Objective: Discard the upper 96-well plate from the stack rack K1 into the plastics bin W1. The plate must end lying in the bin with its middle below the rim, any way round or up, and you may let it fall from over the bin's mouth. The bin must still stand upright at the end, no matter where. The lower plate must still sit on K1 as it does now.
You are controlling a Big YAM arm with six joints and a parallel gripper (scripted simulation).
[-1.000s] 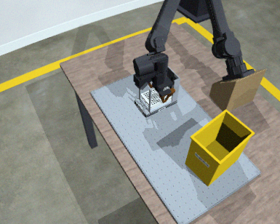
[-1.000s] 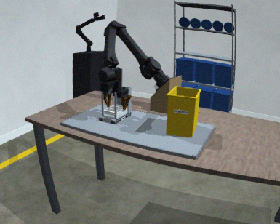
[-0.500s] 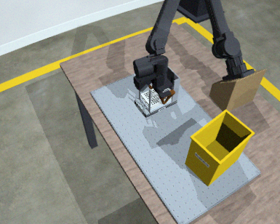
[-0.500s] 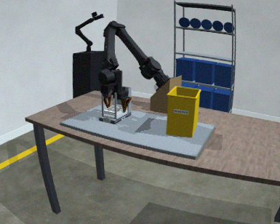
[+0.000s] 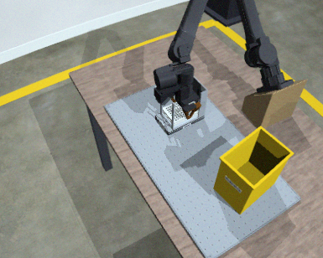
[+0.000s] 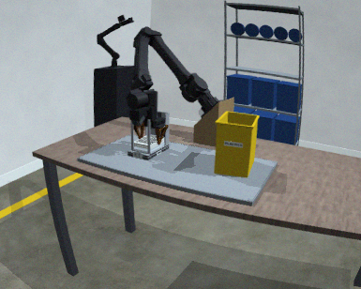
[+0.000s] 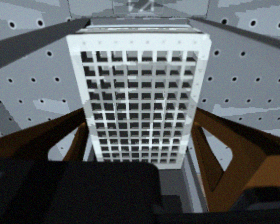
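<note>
The yellow plastics bin W1 is 35 cm to the left of my hand and 5 cm above it.
</note>
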